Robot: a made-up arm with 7 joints.
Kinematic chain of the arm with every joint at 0, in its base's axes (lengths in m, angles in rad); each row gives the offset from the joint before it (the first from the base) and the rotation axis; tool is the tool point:
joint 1: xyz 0 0 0.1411 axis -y
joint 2: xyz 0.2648 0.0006 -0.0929 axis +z
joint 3: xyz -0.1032 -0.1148 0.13 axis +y
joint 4: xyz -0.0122 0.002 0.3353 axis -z
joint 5: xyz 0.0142 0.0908 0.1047 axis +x
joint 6: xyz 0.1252 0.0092 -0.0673 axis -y
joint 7: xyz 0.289 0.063 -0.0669 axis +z
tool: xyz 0 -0.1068 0.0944
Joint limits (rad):
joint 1: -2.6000..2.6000
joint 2: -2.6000..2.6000
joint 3: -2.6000..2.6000
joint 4: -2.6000..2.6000
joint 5: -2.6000..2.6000
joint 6: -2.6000..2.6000
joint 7: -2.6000..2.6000
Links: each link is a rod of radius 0.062 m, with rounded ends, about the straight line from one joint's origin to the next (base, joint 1, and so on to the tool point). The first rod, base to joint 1, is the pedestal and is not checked.
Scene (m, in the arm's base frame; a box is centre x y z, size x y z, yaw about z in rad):
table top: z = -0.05
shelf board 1: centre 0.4 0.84 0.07 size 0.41 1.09 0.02 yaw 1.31
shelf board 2: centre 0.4 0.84 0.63 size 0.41 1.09 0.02 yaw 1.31
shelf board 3: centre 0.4 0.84 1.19 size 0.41 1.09 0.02 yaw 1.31
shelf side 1: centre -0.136 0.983 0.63 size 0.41 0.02 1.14 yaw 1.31
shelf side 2: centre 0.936 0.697 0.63 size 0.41 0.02 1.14 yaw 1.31
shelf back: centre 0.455 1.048 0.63 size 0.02 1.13 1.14 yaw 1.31
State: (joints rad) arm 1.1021 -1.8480 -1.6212 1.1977 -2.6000 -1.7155 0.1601
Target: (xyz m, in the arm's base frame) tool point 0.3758 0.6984 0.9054
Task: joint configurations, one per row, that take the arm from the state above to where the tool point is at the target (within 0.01 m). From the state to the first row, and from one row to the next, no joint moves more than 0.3 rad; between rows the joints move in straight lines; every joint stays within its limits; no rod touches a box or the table.
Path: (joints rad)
1: 1.1889 -1.8473 -1.5485 1.2128 -2.3360 -1.7825 0.1430
2: 1.2756 -1.8466 -1.4758 1.2280 -2.0721 -1.8496 0.1259
3: 1.3624 -1.8458 -1.4031 1.2431 -1.8081 -1.9166 0.1089
4: 1.4491 -1.8451 -1.3304 1.2583 -1.5442 -1.9837 0.0918
5: 1.5359 -1.8444 -1.2577 1.2734 -1.2802 -2.0507 0.0747
6: 1.6227 -1.8437 -1.1850 1.2885 -1.0163 -2.1178 0.0576
7: 1.5949 -2.0328 -1.3212 1.3154 -1.2544 -2.1767 0.0941
8: 1.5671 -2.2218 -1.4574 1.3423 -1.4925 -2.2357 0.1305
9: 1.5394 -2.4109 -1.5936 1.3691 -1.7307 -2.2947 0.1670
10: 1.5116 -2.6000 -1.7298 1.3960 -1.9688 -2.3537 0.2034
11: 1.3828 -2.5723 -1.6738 1.3366 -2.1792 -2.1756 0.2139
12: 1.2540 -2.5446 -1.6178 1.2772 -2.3896 -1.9975 0.2245
13: 1.1251 -2.5169 -1.5617 1.2178 -2.6000 -1.8195 0.2350

